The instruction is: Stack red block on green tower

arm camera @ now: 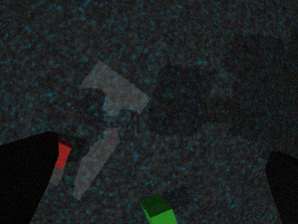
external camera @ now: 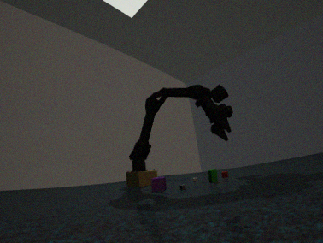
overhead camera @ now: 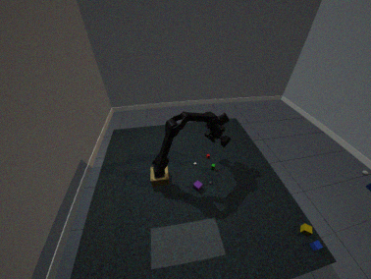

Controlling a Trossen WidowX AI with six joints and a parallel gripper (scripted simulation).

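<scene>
My gripper tip is 5 cm past the red block, 4 cm to the right of it and 15 cm above it. Round my gripper tip: yellow block (25 cm ahead, 64 cm to the right, 14 cm below); then purple block (23 cm behind, 19 cm to the right, 14 cm below); then blue block (24 cm ahead, 72 cm to the right, 14 cm below).
</scene>
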